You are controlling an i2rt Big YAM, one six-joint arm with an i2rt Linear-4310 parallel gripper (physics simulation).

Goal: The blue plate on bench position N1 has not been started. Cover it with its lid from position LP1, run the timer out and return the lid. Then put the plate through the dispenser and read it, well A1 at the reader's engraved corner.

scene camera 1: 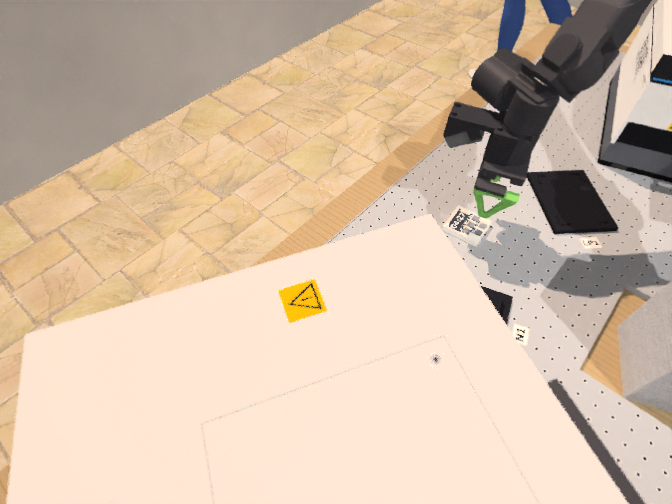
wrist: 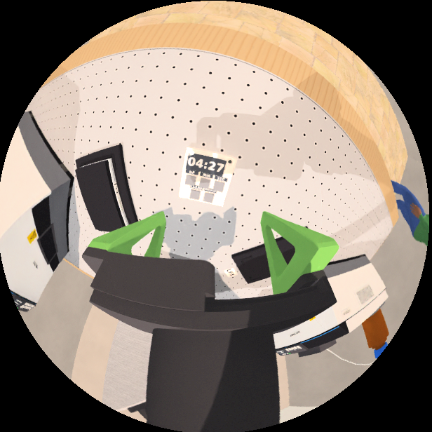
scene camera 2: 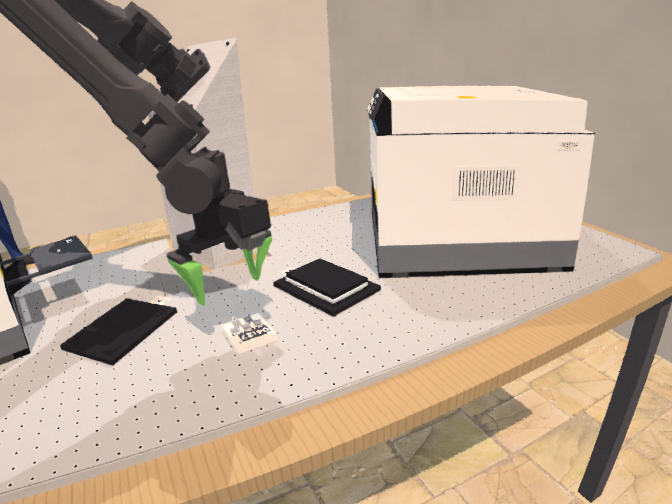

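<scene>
My gripper (scene camera 1: 491, 201) (scene camera 2: 229, 291) (wrist: 212, 216) is open, its green fingers wide apart with nothing between them, above and behind the timer. The timer (scene camera 1: 467, 225) (scene camera 2: 249, 332) (wrist: 205, 176) lies on the bench and reads 04:27. On the black N1 holder (scene camera 2: 333, 309) a black lid (scene camera 2: 325, 277) (wrist: 95, 195) lies flat over the plate (scene camera 2: 309, 291); a white rim shows under the lid, and no blue can be seen. In scene camera 1 the white machine hides most of N1. The black LP1 holder (scene camera 1: 572, 200) (scene camera 2: 119, 330) (wrist: 250, 265) has no lid on it.
A large white machine (scene camera 1: 135, 379) (scene camera 2: 483, 217) (wrist: 25, 200) stands beside N1. Another white machine (wrist: 350, 300) stands beyond LP1, with a dark tray (scene camera 2: 59, 253) sticking out on its side. A grey column (scene camera 2: 217, 108) rises behind the gripper. The wooden bench edge (scene camera 2: 379, 406) runs past the timer.
</scene>
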